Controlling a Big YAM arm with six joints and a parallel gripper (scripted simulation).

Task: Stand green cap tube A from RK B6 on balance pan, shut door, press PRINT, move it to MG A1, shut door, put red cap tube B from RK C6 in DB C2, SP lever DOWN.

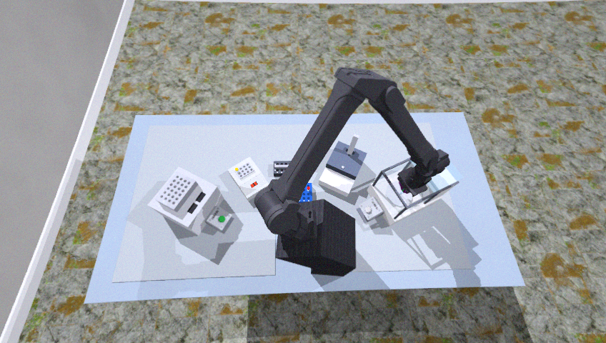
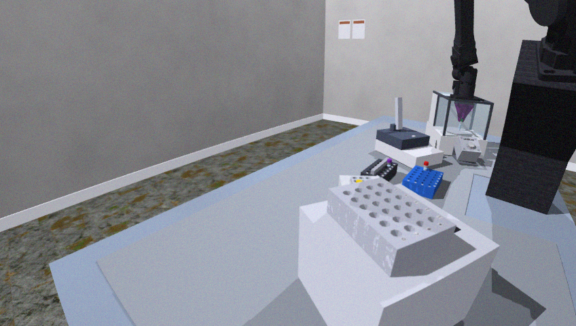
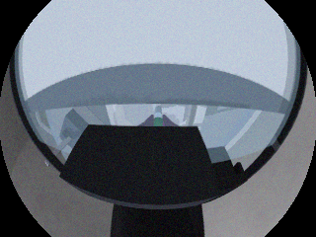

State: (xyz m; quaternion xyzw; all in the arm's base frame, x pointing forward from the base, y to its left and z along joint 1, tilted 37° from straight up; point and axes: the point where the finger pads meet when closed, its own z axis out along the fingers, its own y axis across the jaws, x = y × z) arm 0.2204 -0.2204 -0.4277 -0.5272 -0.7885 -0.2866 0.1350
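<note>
Right now the round pan is 5 cm below my hand. Round my hand: balance door (4 cm ahead, 8 cm to the right, 9 cm above); white print key (6 cm behind, 14 cm to the left, 6 cm below); SP lever (20 cm ahead, 19 cm to the left, 2 cm above).
</note>
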